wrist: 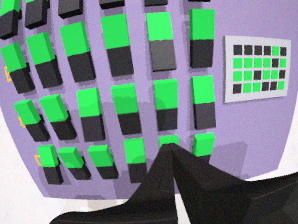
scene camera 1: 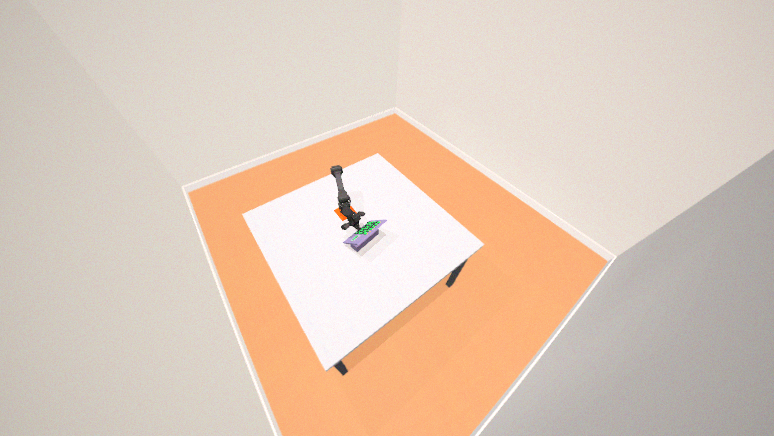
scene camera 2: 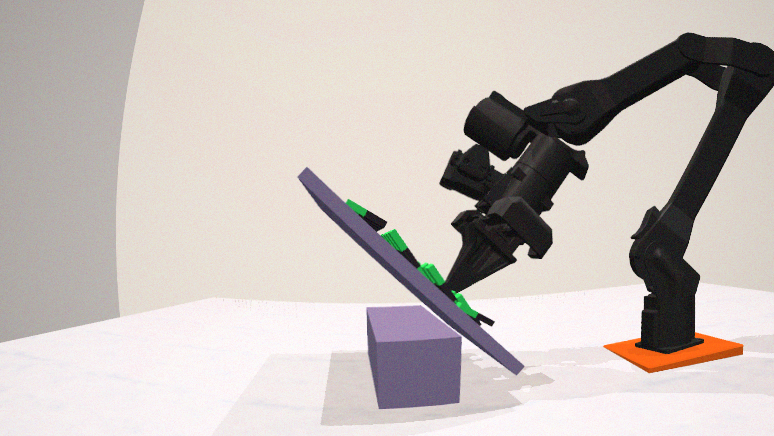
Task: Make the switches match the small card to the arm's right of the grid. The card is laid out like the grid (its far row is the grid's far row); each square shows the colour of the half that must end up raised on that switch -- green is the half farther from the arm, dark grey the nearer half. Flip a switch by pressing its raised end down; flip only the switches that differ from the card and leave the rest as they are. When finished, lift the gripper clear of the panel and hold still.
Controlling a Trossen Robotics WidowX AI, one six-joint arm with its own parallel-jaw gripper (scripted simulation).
Path:
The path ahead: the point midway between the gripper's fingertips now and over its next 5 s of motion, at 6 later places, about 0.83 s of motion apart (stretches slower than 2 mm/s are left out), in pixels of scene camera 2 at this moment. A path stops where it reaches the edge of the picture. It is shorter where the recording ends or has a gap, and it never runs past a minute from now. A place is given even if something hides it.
My gripper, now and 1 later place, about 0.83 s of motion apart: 444, 294; 472, 223

